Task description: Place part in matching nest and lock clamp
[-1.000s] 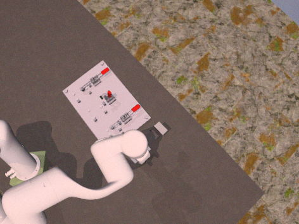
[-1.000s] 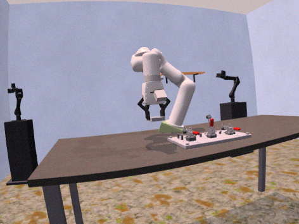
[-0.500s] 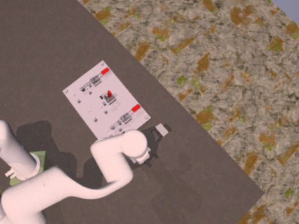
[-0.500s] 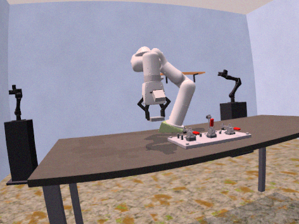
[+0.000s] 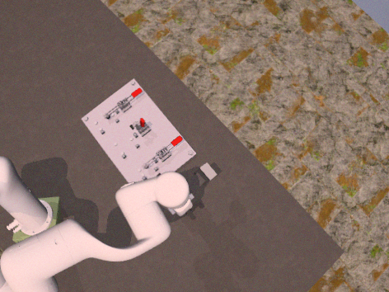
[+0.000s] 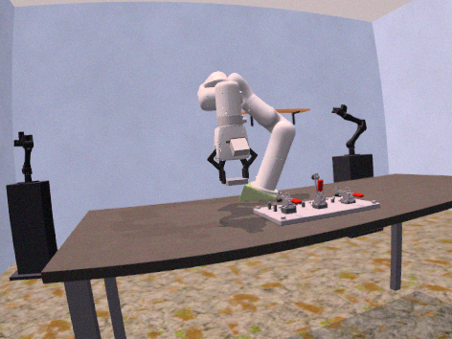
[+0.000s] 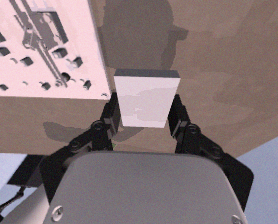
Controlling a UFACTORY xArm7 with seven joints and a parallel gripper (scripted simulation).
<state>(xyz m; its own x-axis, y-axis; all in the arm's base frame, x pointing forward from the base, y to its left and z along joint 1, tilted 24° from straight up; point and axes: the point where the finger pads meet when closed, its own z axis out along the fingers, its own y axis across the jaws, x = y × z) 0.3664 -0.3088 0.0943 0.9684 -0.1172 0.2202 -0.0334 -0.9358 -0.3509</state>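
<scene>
Now: the fixture plate 260 mm to the left of my hand, 130 mm below it and 30 mm ahead of it. From my hand the other things lie so: toggle clamp: 150 mm to the left, 80 mm below, 60 mm ahead; then pale grey block part: 10 mm below.
</scene>
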